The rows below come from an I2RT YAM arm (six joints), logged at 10 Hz.
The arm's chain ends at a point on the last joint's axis. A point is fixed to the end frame.
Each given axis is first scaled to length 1.
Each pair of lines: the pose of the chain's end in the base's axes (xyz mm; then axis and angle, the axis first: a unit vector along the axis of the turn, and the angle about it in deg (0 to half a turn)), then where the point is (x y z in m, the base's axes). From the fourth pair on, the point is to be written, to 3 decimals.
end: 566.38 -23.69 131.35 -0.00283 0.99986 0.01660 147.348
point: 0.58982 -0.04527 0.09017
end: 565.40 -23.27 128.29 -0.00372 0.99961 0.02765 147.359
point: 0.58900 -0.04385 0.08669
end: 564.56 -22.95 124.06 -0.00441 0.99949 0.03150 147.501
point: 0.58813 -0.04317 0.08227
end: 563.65 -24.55 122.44 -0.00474 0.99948 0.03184 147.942
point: 0.587 -0.045 0.080
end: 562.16 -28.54 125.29 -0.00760 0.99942 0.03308 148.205
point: 0.585 -0.049 0.083
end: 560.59 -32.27 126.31 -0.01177 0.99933 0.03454 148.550
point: 0.584 -0.052 0.084
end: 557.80 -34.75 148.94 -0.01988 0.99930 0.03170 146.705
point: 0.583 -0.055 0.108
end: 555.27 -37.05 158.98 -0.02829 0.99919 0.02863 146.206
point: 0.581 -0.057 0.118
